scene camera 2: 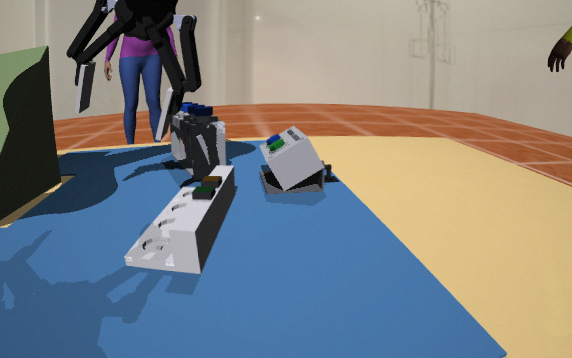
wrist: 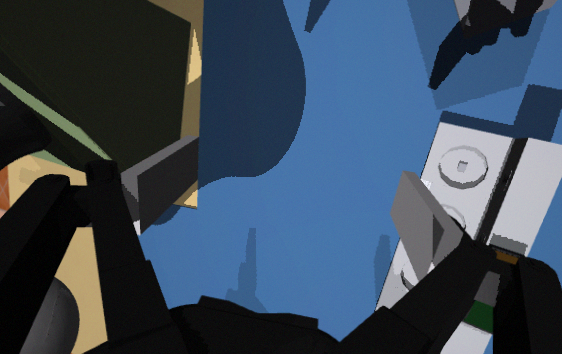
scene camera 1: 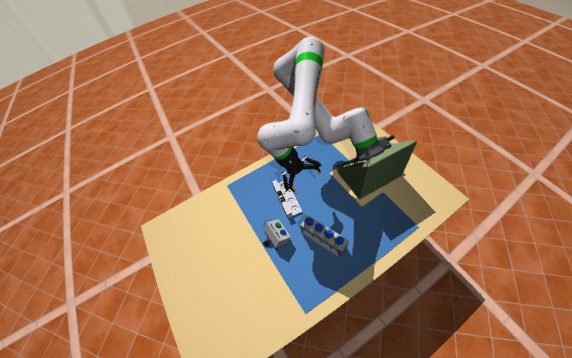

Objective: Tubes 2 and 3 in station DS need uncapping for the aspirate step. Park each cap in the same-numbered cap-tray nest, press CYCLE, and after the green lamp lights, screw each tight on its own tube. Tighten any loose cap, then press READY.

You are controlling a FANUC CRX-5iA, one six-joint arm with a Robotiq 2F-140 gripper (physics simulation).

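Frame: origin at the arm's base, x up, y left, z back, level; centimetres.
Seen in the pictures: gripper, fingertip midpoint: (scene camera 2: pixel 119 122) (wrist: pixel 294 175) (scene camera 1: pixel 309 185); arm's base, link origin: (scene camera 1: pixel 370 155).
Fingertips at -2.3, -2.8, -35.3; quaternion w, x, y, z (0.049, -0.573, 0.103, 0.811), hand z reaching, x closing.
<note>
Pixels of each thing's top centre, then the offset from my fingertips to it, as dx, dy, dz. Level surfaces: height alone.
- grey station rack, top centre: (scene camera 2: pixel 193 113) (scene camera 1: pixel 324 231) -2.1, +23.3, -7.2
- white cap tray, top centre: (wrist: pixel 451 276) (scene camera 2: pixel 185 183) (scene camera 1: pixel 286 193) -7.1, -6.5, -10.7
- green lamp, top centre: (wrist: pixel 482 315) (scene camera 2: pixel 203 189) -7.1, -8.8, -13.2
- tilted button box, top centre: (scene camera 2: pixel 289 131) (scene camera 1: pixel 275 229) -4.0, +10.0, -24.9
- green button, top centre: (scene camera 2: pixel 277 139) (scene camera 1: pixel 277 224) -4.9, +7.6, -22.8
- blue button, top centre: (scene camera 2: pixel 273 134) (scene camera 1: pixel 282 231) -4.9, +12.1, -22.5
- blue mat, surface height: dx -12.4
- tan table, surface height: dx -12.7
The grey station rack (scene camera 1: pixel 325 240) (scene camera 2: pixel 215 142) bears a row of several blue caps (scene camera 1: pixel 329 233) (scene camera 2: pixel 201 109). The white cap tray (scene camera 1: pixel 294 212) (scene camera 2: pixel 183 245) (wrist: pixel 540 185) has round nests; the visible ones are empty, and my finger partly hides others in the wrist view. Its amber lamp (scene camera 2: pixel 212 180) (wrist: pixel 506 257) and green lamp (scene camera 2: pixel 203 191) (wrist: pixel 479 316) look dark. The tilted button box (scene camera 1: pixel 278 236) (scene camera 2: pixel 300 162) has a green button (scene camera 1: pixel 278 225) (scene camera 2: pixel 276 145) and a blue button (scene camera 1: pixel 283 232) (scene camera 2: pixel 273 139). My gripper (scene camera 1: pixel 308 184) (scene camera 2: pixel 120 125) (wrist: pixel 294 175) is open and empty, above the mat, one finger over the tray's edge in the wrist view.
A slanted green panel (scene camera 1: pixel 387 172) (scene camera 2: pixel 25 135) (wrist: pixel 125 65) stands beside the arm's base, on the finger side away from the tray. A blue mat (scene camera 1: pixel 260 190) (scene camera 2: pixel 280 280) (wrist: pixel 345 100) covers part of the tan table (scene camera 1: pixel 210 270) (scene camera 2: pixel 450 200). A person (scene camera 2: pixel 140 80) stands behind the table.
</note>
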